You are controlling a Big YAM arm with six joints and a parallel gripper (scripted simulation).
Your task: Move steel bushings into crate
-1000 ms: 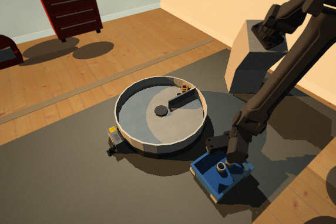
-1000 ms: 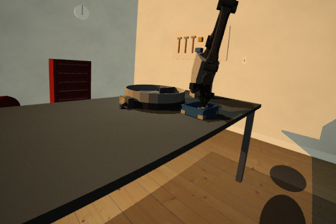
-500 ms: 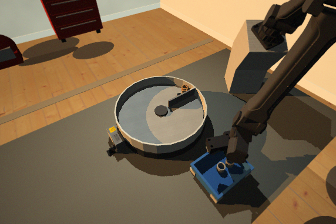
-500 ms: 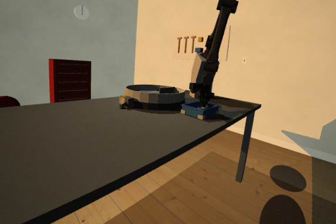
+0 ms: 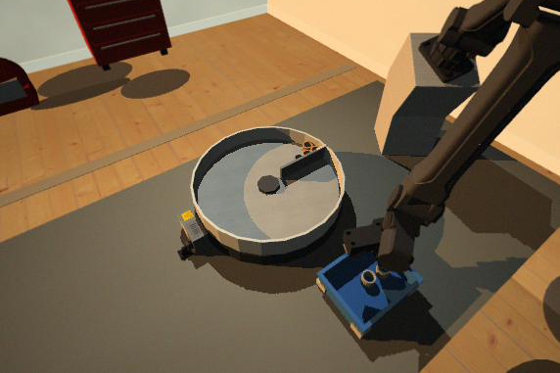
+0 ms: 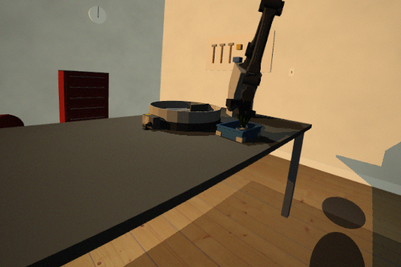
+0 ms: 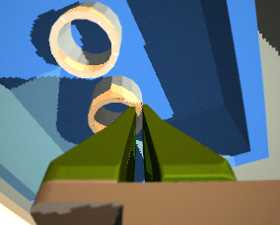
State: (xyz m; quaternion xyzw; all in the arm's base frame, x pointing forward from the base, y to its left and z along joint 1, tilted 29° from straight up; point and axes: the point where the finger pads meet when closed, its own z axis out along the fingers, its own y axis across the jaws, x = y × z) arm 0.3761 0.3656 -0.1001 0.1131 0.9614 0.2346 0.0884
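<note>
Right now my hand is 50 mm short of the blue crate, 20 mm to the right of it and 10 mm above it. The rest, counted from my hand: round turntable 310 mm to the right, 170 mm ahead, 20 mm above.
</note>
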